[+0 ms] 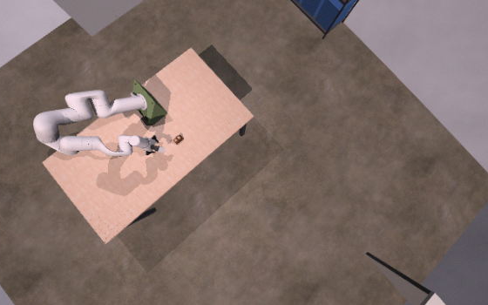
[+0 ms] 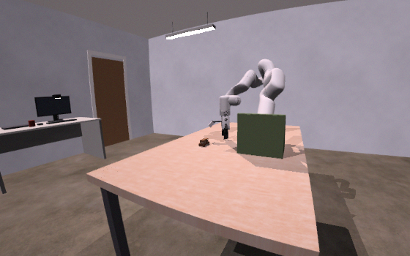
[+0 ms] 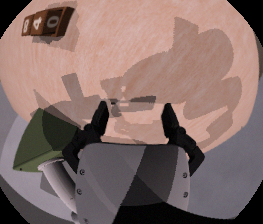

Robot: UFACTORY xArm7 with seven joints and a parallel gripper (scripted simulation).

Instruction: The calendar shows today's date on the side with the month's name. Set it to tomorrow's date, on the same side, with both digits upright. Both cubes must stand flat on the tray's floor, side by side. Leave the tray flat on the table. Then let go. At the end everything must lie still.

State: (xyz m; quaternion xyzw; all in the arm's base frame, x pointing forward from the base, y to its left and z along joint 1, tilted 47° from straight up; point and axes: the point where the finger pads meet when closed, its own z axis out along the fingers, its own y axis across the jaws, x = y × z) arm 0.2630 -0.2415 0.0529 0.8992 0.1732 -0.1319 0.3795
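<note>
Right now my hand is 150 mm to the right of the digit cube and 90 mm short of it. Also, from my hand: tray (170 mm to the left, 90 mm ahead, 20 mm below); calendar cube (190 mm to the left, 90 mm ahead).
</note>
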